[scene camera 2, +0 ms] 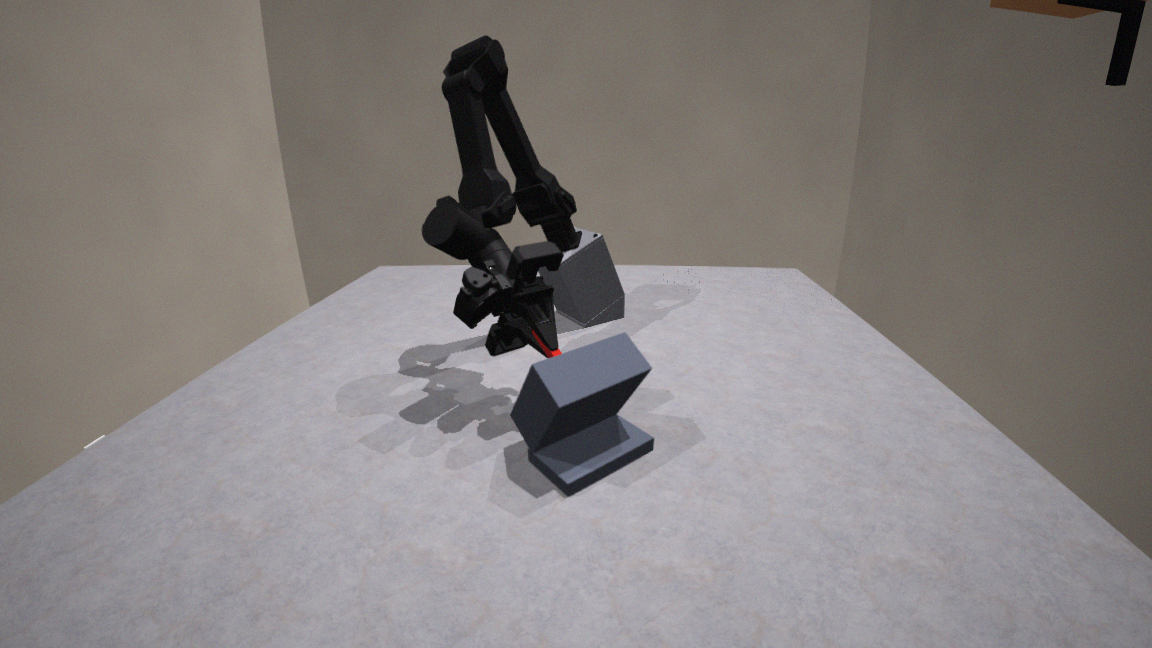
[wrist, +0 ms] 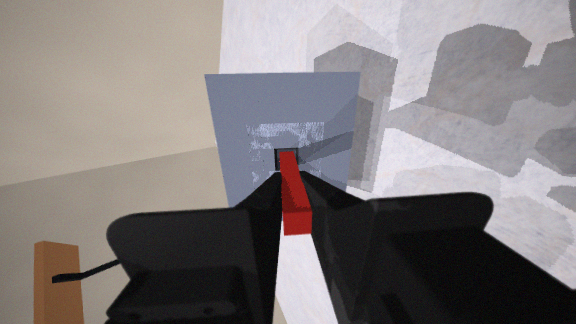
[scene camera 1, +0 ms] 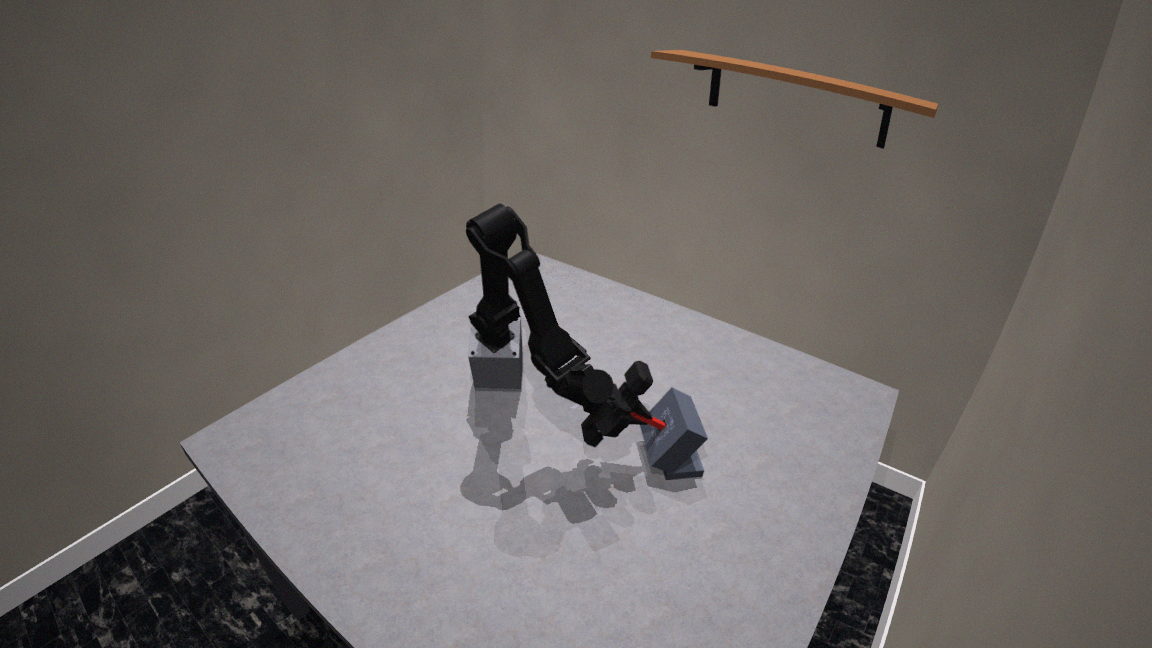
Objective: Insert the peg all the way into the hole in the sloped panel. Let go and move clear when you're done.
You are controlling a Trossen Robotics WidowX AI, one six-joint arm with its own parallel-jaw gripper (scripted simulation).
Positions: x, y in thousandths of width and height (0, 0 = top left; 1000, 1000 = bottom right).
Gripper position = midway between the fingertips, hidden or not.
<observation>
In view: the gripper (scene camera 2: 480, 546) and a red square peg (wrist: 516, 662).
The gripper shows as well in the wrist view (wrist: 503, 551) and in scene camera 1 (scene camera 1: 564, 649).
</observation>
